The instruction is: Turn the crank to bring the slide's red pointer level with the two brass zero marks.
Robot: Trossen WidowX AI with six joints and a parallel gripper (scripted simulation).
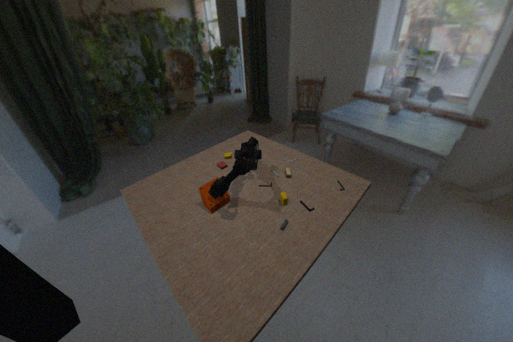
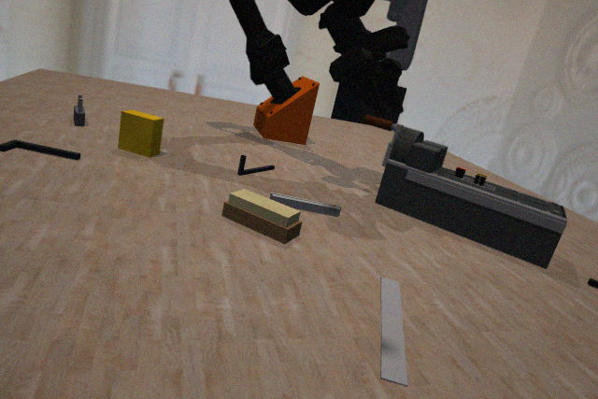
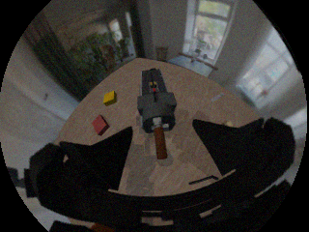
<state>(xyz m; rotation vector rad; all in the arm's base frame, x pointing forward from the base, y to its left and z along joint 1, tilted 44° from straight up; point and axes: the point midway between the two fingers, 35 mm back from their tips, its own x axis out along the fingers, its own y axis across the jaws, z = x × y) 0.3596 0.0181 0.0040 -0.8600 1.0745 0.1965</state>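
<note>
Now: gripper tip 2 cm past the brown crank handle, 2 cm above it and 1 cm to the left of it. Round my gripper tip: red pointer (11 cm ahead, 7 cm to the left, 6 cm below); red block (24 cm to the left, 13 cm below, 7 cm behind); grey bar (17 cm to the right, 14 cm below, 8 cm ahead).
</note>
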